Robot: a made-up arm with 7 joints.
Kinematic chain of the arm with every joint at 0, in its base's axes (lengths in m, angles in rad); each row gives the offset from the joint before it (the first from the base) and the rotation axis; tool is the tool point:
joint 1: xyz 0 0 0.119 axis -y
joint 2: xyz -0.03 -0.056 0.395 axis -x
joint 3: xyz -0.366 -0.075 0 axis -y
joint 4: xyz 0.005 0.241 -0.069 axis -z
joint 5: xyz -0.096 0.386 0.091 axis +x
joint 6: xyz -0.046 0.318 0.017 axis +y
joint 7: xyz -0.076 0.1 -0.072 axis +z
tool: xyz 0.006 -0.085 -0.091
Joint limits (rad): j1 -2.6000..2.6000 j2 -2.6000..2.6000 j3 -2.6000..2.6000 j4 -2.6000..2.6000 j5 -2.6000..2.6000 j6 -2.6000..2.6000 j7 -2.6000..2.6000
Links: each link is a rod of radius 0.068 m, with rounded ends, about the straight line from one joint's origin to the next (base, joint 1, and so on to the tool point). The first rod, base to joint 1, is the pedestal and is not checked.
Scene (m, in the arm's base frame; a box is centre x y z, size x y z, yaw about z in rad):
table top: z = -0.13
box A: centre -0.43 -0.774 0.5 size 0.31 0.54 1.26 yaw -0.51
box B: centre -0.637 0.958 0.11 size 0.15 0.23 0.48 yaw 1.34
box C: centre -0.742 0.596 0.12 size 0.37 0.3 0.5 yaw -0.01
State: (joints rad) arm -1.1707 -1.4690 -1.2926 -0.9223 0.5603 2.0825 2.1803
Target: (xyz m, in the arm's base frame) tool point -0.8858 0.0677 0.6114
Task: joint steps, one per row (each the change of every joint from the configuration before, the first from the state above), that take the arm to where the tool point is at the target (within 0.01 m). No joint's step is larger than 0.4 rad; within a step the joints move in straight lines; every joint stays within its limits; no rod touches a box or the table.
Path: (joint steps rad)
1: -0.0022 -0.2096 0.3506 -0.0107 -0.1883 -0.0336 -0.1567
2: -0.0022 -0.2095 0.3505 -0.0107 -0.1883 -0.0336 -0.1567
3: -0.0022 -0.2096 0.3506 -0.0107 -0.1882 -0.0336 -0.1567
4: -0.0022 -0.2095 0.3506 -0.0107 -0.1883 -0.0336 -0.1567
5: -0.0023 -0.2096 0.3505 -0.0107 -0.1883 -0.0336 -0.1567
6: 0.3431 0.1193 -0.1550 -0.0891 -0.0347 -0.2354 -0.1702
7: 0.3430 0.1194 -0.1551 -0.0892 -0.0346 -0.2355 -0.1702
8: 0.3430 0.1193 -0.1550 -0.0891 -0.0347 -0.2355 -0.1702
9: 0.3431 0.1193 -0.1551 -0.0892 -0.0347 -0.2355 -0.1702
10: -0.2071 -0.1153 -0.0670 -0.1491 0.1158 0.2139 0.3715
11: -0.2070 -0.1152 -0.0670 -0.1491 0.1157 0.2139 0.3716
12: -0.2070 -0.1153 -0.0670 -0.1491 0.1158 0.2139 0.3716
13: -0.2071 -0.1152 -0.0670 -0.1492 0.1157 0.2139 0.3716

